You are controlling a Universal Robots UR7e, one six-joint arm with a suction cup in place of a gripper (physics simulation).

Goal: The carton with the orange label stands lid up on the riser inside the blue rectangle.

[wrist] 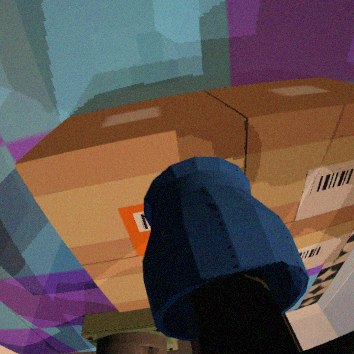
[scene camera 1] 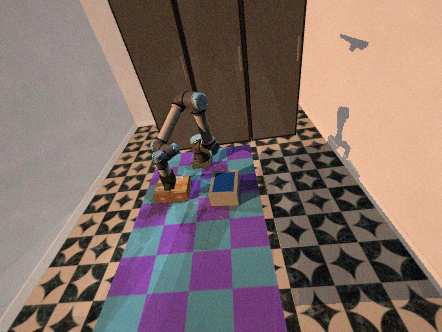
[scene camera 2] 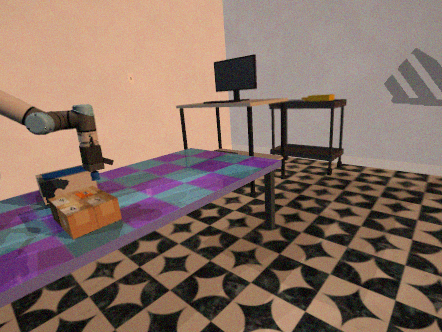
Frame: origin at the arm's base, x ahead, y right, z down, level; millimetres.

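Seen in the pictures: end effector, tool point: [wrist: 198, 206] [scene camera 1: 172, 187] [scene camera 2: 96, 179]; arm's base, origin of the base link: [wrist: 131, 343] [scene camera 1: 201, 157].
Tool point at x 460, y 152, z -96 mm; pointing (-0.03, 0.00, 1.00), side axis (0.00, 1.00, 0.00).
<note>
Pixels of each thing's top centre, then the offset from my tool point to it. Level surfaces: height alone.
- carton with the orange label, middle of its top: [wrist: 145, 207] [scene camera 2: 87, 191] [scene camera 1: 178, 188] dy -25, dx -38, dz +50 mm
- checkered table, its level: dz +143 mm
- tight block with other brown cartons, middle of its top: [wrist: 299, 249] [scene camera 2: 74, 206] dy +106, dx -129, dz +50 mm
- riser, middle of its top: [scene camera 2: 64, 172] [scene camera 1: 224, 181] dy -377, dx -36, dz +23 mm
- blue rectangle, middle of its top: [scene camera 2: 64, 172] [scene camera 1: 224, 181] dy -377, dx -36, dz +23 mm
The carton with the orange label [scene camera 1: 177, 185] [scene camera 2: 84, 193] [wrist: 98, 197] sits lid up on the checkered table [scene camera 1: 210, 264] [scene camera 2: 199, 182]. It is packed in a tight block with other brown cartons [scene camera 2: 86, 216] that carry white barcode labels. My blue suction cup [scene camera 1: 167, 187] [scene camera 2: 94, 175] [wrist: 211, 218] hangs close over this block, beside the orange label. In the scene camera 2 view a small gap shows under the cup, and nothing hangs from it. The riser [scene camera 1: 223, 198] [scene camera 2: 76, 182] with the blue rectangle [scene camera 1: 223, 181] [scene camera 2: 60, 173] on top stands right of the cartons and is bare.
The arm's base [scene camera 1: 200, 157] stands at the table's back end, in front of dark wardrobe doors [scene camera 1: 214, 64]. Beyond the table's far end stand a desk [scene camera 2: 233, 103] with a monitor [scene camera 2: 235, 73] and a dark cart [scene camera 2: 306, 103].
</note>
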